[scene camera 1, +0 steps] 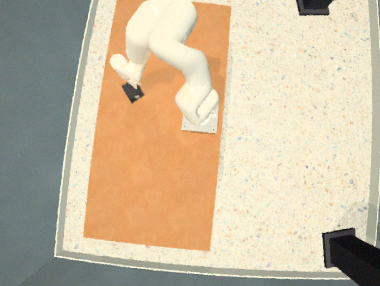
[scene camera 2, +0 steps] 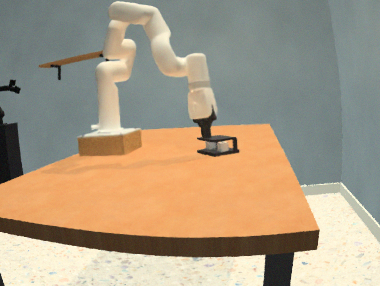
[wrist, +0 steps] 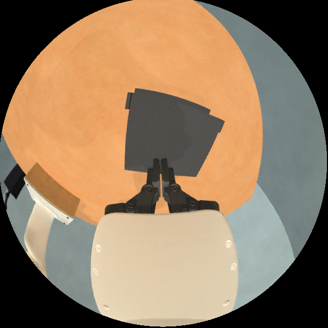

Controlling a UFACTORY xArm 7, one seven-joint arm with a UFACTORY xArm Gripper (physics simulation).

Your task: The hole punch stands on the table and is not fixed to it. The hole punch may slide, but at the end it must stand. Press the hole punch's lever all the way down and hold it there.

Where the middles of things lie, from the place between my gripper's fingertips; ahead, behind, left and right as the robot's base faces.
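My gripper is 20 mm above the lever (wrist: 158, 128), 10 mm to the right of it and 30 mm short of it.
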